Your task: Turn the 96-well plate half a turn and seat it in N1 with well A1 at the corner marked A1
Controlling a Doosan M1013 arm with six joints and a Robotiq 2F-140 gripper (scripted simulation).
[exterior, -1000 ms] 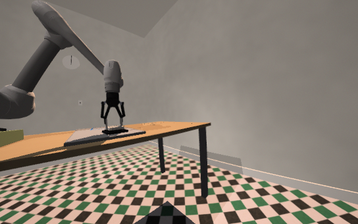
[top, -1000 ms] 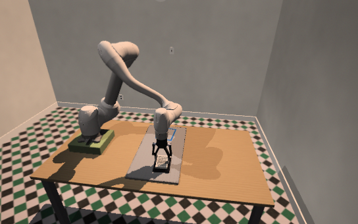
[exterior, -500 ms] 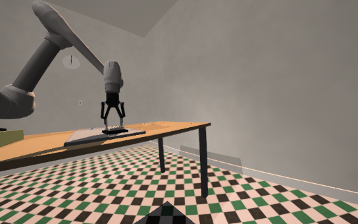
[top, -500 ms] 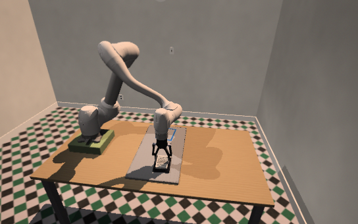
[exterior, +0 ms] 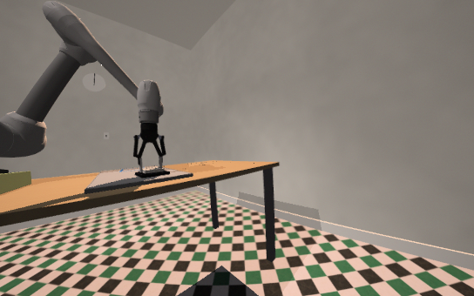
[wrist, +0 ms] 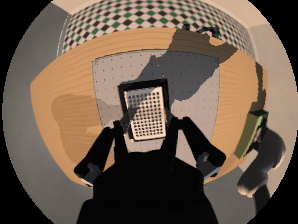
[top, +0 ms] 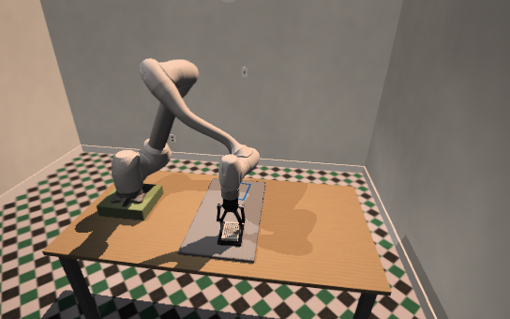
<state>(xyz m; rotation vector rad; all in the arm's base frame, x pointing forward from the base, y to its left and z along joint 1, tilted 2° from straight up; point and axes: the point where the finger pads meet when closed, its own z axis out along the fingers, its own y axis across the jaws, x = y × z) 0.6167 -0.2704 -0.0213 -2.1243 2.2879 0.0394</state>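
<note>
The white 96-well plate is 2 cm below my hand. The rest, counted from my hand: black plate nest N1: 4 cm below.
</note>
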